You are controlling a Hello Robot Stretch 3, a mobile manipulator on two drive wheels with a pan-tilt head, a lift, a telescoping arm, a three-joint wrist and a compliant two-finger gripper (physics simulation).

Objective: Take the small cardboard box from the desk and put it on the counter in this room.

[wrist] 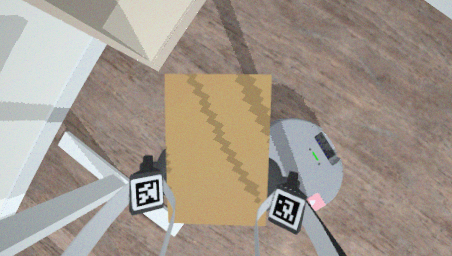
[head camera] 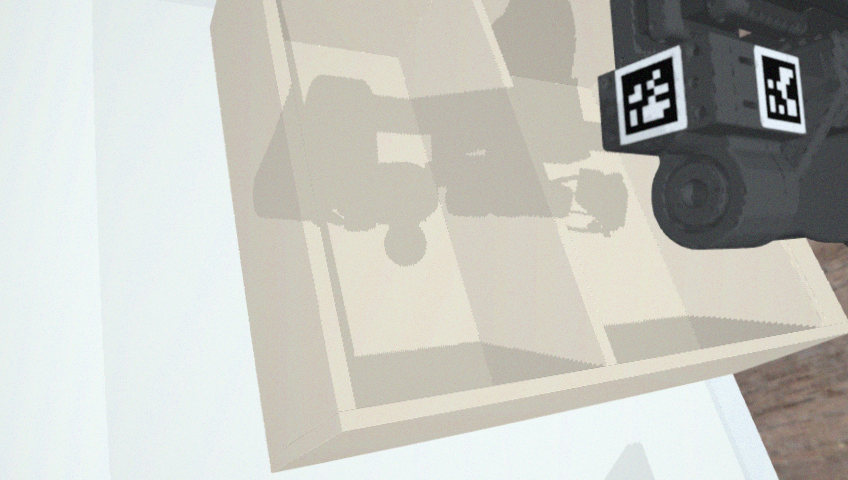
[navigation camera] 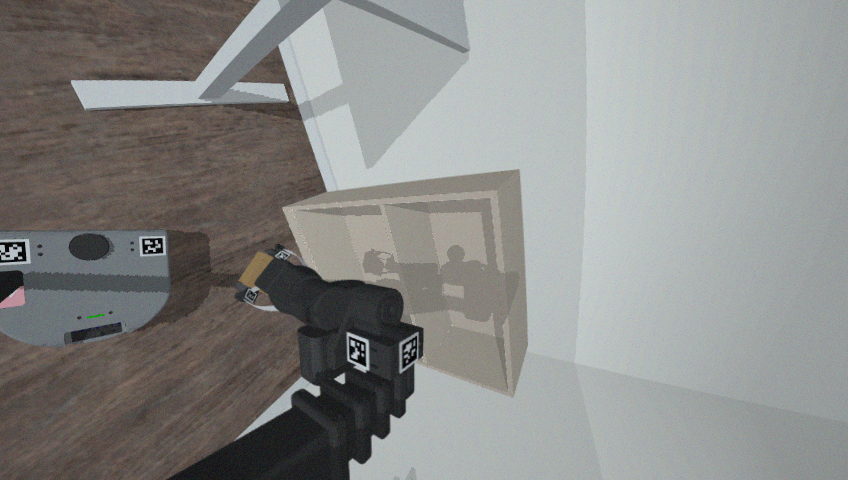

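Seen in the pictures: gripper, between the fingertips: (wrist: pixel 221 168) (navigation camera: pixel 258 270); robot's base, origin of its link: (navigation camera: pixel 90 245).
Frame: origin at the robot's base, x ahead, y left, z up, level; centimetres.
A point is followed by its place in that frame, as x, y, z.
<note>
The small cardboard box (navigation camera: pixel 255 270) {-1.4, -18.8, 78.9} (wrist: pixel 217 120) {-4.7, -24.2, 79.7} is tan and is held between the two fingertips of my gripper (navigation camera: pixel 260 273) {-2.2, -21.0, 74.3} (wrist: pixel 221 168) {-2.2, -21.0, 74.3}, which is shut on it. In the wrist view the fingertips press its left and right sides, and its broad face shows. In the navigation camera view the box hangs off the floor-side edge of a beige two-compartment unit (head camera: pixel 476 394) {14.2, -62.5, 89.2} (navigation camera: pixel 512 237) {3.2, -79.3, 106.0} (wrist: pixel 155 35) {6.5, -70.5, 10.0}, apart from it in the wrist view. The head camera view shows part of my wrist, but the fingers and box are out of frame. I cannot tell which furniture is the counter.
A white leg (navigation camera: pixel 249 47) {55.3, -28.7, 48.3} (wrist: pixel 50 205) {57.1, -33.1, 37.1} with a long foot (navigation camera: pixel 136 96) (wrist: pixel 87 153) stands on the brown wood floor (navigation camera: pixel 178 160) {30.6, -22.6, 0.0} (wrist: pixel 360 65) {-57.1, -17.0, 0.1}. A grey panel (navigation camera: pixel 428 17) is beside it. My round base (navigation camera: pixel 136 261) {-4.6, -9.2, 16.0} (wrist: pixel 305 155) {-16.3, -2.0, 15.9} stands on the floor. Pale walls surround the beige unit.
</note>
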